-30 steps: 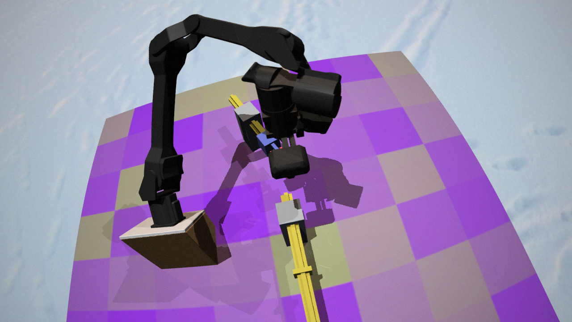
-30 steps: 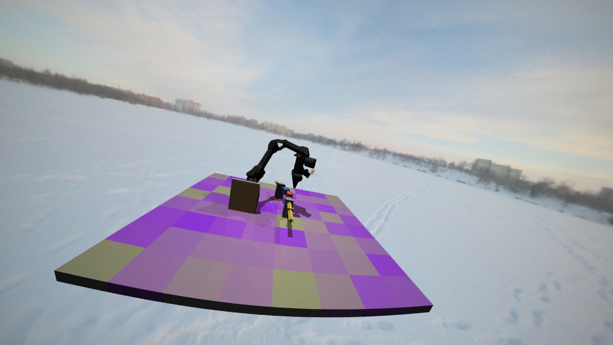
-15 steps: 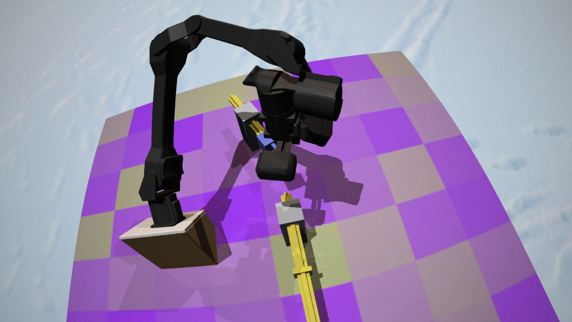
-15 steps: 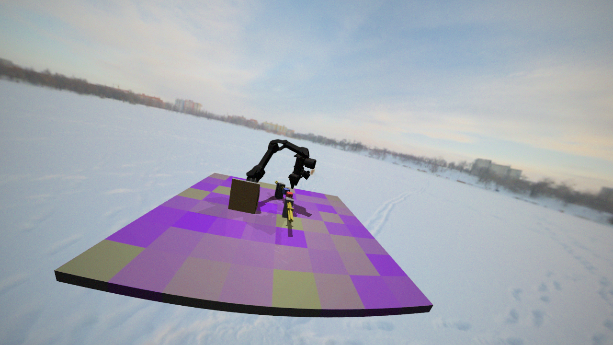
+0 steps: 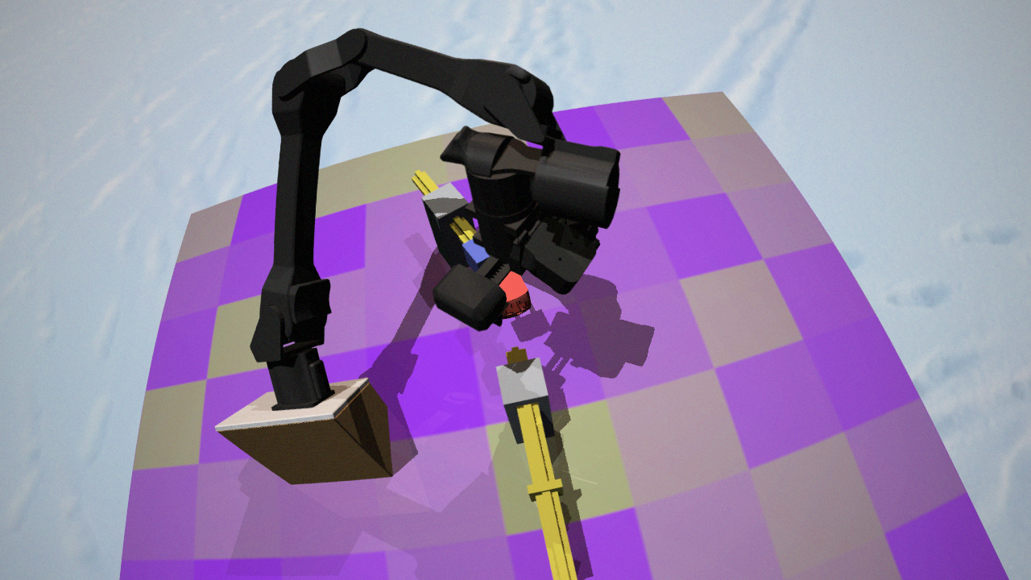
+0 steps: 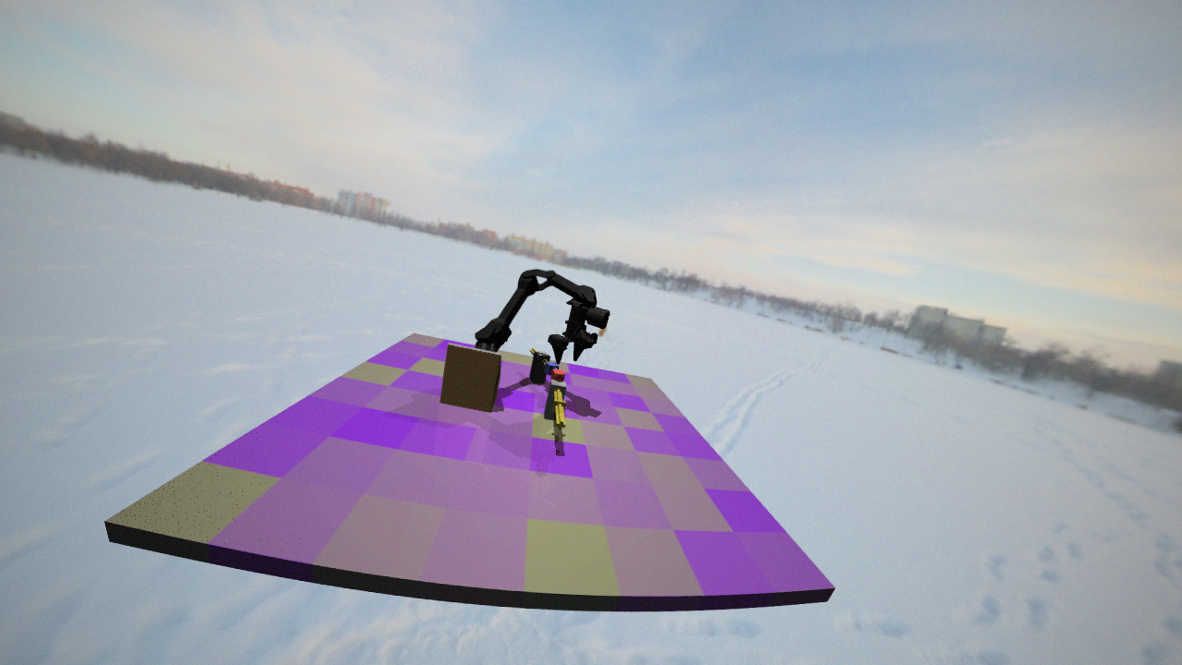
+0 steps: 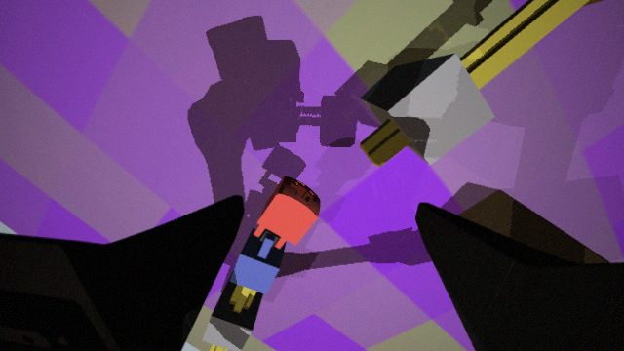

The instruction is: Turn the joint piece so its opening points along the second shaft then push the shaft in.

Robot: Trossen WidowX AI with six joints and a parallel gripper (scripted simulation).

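Right now the red square joint piece is 80 mm below my gripper tip, 60 mm to the left of it and 20 mm behind it.
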